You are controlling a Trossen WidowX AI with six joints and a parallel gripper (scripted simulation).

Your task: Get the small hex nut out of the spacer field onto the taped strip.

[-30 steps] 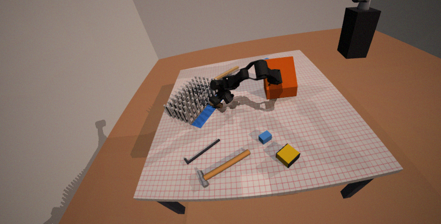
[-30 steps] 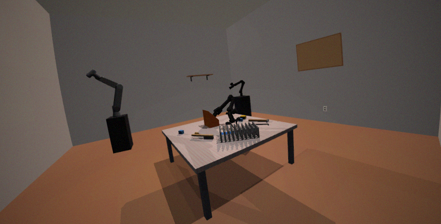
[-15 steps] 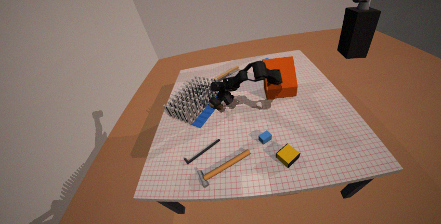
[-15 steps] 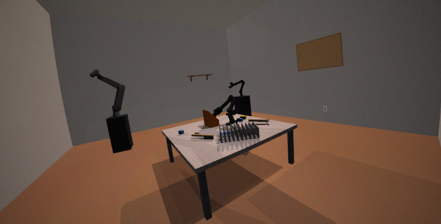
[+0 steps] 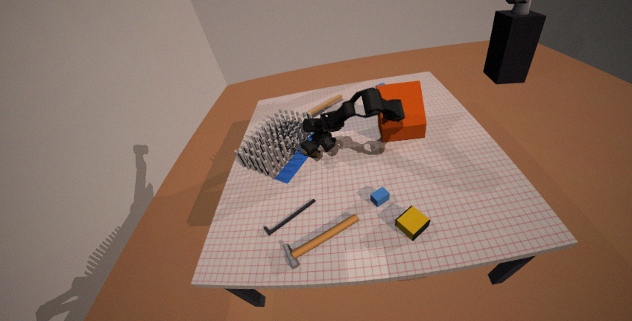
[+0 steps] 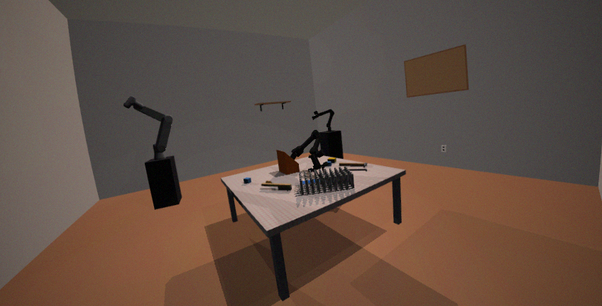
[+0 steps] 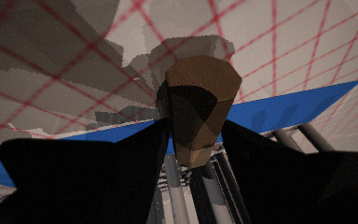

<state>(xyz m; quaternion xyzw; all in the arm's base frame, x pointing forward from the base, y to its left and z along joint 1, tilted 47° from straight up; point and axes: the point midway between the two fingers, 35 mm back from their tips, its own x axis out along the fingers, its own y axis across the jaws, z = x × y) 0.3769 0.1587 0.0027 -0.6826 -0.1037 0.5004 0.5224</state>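
Now: gripper tip 50 mm short of the blue taped strip, 20 mm to the left of it and 20 mm above it. The rest, counted from my gripper tip: yellow block: 410 mm behind, 380 mm to the left; thin wire tool: 100 mm ahead, 40 mm to the right, 10 mm below; yellow piece: 430 mm to the right, 170 mm behind.
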